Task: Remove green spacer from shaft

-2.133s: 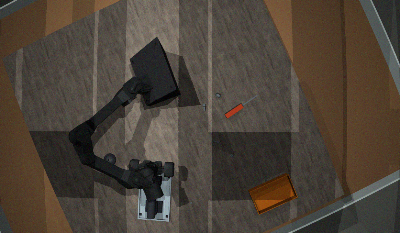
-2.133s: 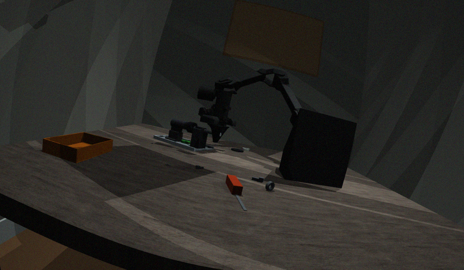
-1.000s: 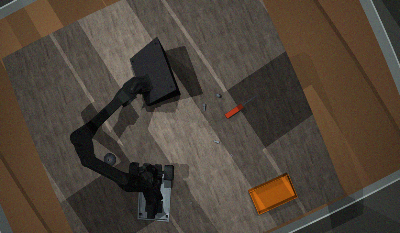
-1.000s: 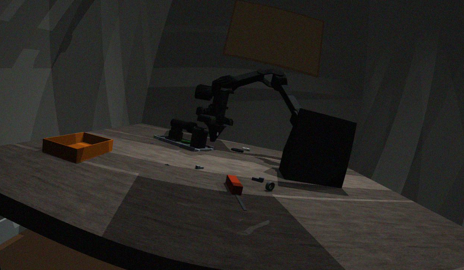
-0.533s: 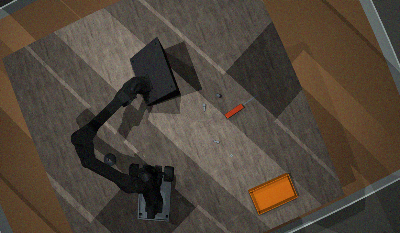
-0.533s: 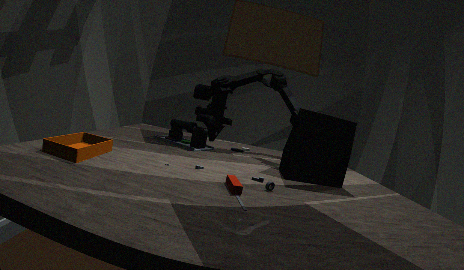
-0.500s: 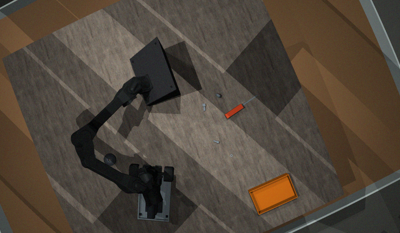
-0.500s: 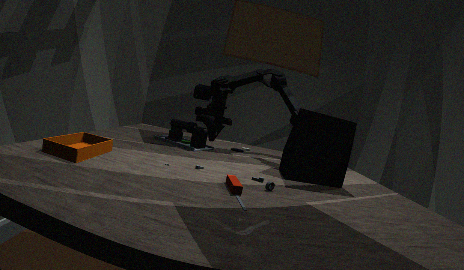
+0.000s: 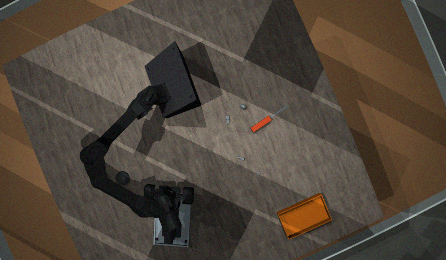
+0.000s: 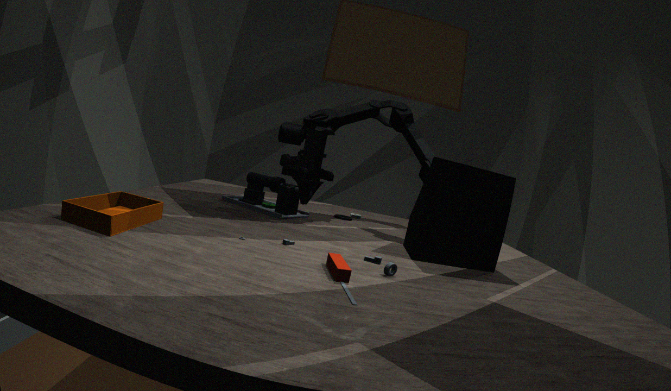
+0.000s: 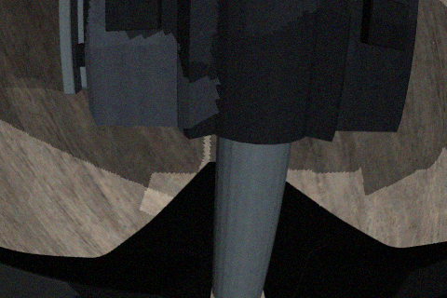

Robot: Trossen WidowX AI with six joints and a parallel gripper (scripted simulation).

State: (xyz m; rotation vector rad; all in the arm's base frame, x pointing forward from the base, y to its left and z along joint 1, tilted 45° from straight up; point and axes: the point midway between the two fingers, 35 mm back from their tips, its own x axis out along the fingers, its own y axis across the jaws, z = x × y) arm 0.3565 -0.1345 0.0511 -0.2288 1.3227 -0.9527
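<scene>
Now: the grey shaft 6 cm ahead of my gripper tip, 3 cm to the right of it and 3 cm above it. Also, from my gripper tip: green spacer: 11 cm ahead, 7 cm to the right, 3 cm below; nut: 20 cm behind, 40 cm to the left, 3 cm below; dark round piece: 12 cm behind, 19 cm to the right, 4 cm below.
</scene>
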